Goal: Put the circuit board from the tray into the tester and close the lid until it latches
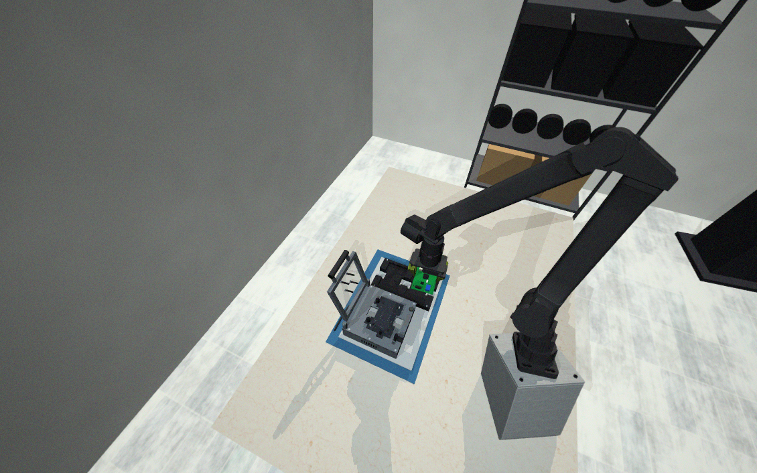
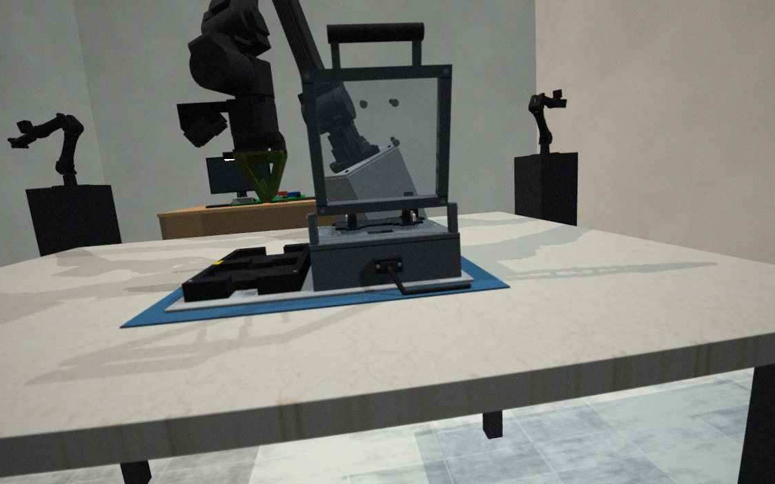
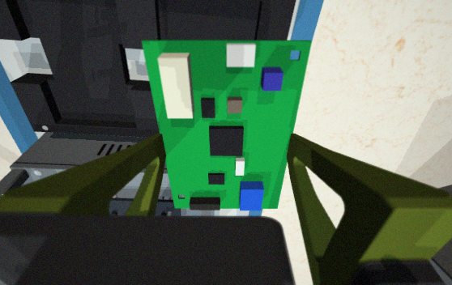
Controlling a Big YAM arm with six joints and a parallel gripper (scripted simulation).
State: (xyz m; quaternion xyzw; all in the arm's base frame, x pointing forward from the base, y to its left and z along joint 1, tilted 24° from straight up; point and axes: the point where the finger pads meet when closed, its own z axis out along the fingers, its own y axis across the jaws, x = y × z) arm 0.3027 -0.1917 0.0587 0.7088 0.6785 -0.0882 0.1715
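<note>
Now: the green circuit board right at my hand. Also, from my hand: latch hook 220 mm to the left, 50 mm ahead, 30 mm below; dark plate 150 mm to the left, 100 mm ahead, 40 mm below; clear lid 220 mm ahead, 130 mm to the left, 70 mm above.
</note>
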